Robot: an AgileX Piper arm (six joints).
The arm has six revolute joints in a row. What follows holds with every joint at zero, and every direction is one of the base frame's.
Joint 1 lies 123 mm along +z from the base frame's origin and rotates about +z.
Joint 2 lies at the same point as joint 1 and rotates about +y.
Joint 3 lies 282.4 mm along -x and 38.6 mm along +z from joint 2 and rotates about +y.
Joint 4 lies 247.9 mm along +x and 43.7 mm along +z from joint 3 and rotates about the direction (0.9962, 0, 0.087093).
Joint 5 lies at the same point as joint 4 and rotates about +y.
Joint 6 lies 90.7 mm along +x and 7.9 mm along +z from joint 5 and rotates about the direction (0.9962, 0, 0.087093).
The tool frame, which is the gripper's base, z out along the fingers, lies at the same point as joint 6; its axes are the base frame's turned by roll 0, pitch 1.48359 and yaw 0 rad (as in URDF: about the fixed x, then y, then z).
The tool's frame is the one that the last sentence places.
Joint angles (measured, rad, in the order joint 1, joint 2, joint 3, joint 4, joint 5, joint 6), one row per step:
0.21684 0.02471 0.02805 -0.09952 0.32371 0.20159
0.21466 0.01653 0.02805 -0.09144 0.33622 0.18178
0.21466 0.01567 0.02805 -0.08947 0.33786 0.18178
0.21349 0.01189 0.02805 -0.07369 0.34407 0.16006
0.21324 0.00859 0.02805 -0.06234 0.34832 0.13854
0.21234 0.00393 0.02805 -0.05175 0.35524 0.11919
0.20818 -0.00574 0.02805 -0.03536 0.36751 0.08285
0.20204 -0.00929 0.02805 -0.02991 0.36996 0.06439
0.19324 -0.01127 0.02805 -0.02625 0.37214 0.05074
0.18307 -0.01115 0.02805 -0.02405 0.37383 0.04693
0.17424 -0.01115 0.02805 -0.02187 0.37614 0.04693
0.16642 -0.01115 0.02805 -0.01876 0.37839 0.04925
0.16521 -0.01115 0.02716 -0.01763 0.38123 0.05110
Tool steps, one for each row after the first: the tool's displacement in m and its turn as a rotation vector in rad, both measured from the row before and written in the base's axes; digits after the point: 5 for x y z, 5 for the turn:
-0.00073 -0.00015 -0.00066 -0.01165 0.00245 0.00260
-0.00009 0.00003 -0.00010 0.00176 0.00118 -0.00006
-0.00042 0.00029 -0.00037 -0.00551 0.00187 0.00534
-0.00033 0.00025 -0.00021 -0.00932 -0.00055 0.00630
-0.00046 0.00016 -0.00037 -0.00827 0.00090 0.00495
-0.00084 0.00009 -0.00057 -0.01856 -0.00074 0.00706
-0.00021 -0.00020 -0.00003 -0.01175 -0.00335 -0.00037
-0.00009 -0.00037 -0.00009 -0.00926 -0.00151 -0.00455
0.00004 -0.00047 -0.00015 -0.00176 0.00154 -0.00892
0.00000 -0.00040 -0.00020 0.00173 0.00266 -0.00873
-0.00001 -0.00032 -0.00020 0.00486 0.00310 -0.00835
-0.00008 -0.00004 0.00005 0.00253 0.00239 -0.00174

